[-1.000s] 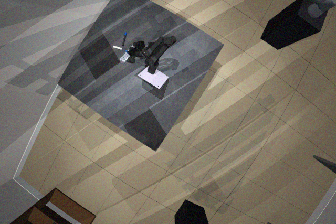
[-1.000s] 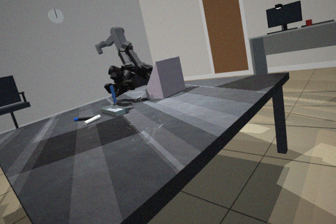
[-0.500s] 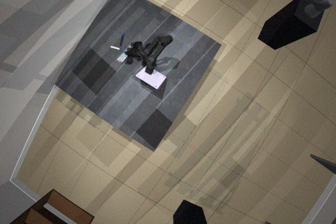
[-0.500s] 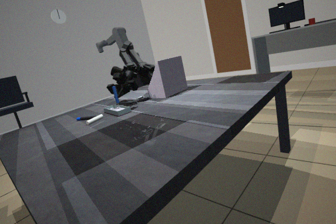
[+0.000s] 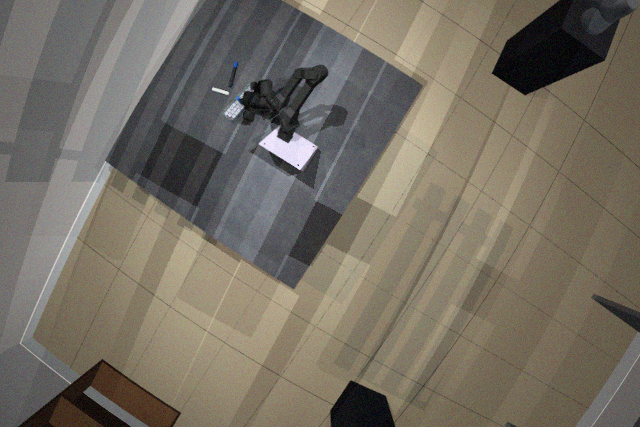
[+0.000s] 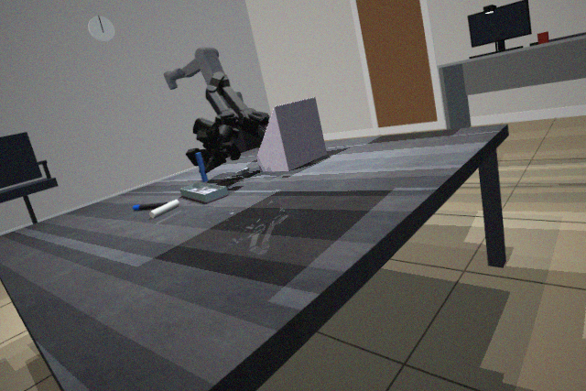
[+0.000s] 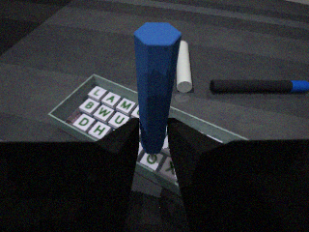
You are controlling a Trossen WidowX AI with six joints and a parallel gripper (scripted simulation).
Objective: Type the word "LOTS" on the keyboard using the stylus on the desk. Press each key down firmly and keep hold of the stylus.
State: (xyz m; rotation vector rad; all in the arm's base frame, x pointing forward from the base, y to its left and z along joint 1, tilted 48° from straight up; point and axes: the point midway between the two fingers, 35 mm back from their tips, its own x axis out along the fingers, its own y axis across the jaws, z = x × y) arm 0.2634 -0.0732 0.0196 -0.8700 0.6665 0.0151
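The white cylinder is 15 cm ahead of my gripper tip, 6 cm below it and 1 cm to the right of it. From my gripper tip the other things lie so: blue-tipped dark pen (15 cm ahead, 14 cm to the right, 6 cm below); then blue hexagonal stylus (2 cm below).
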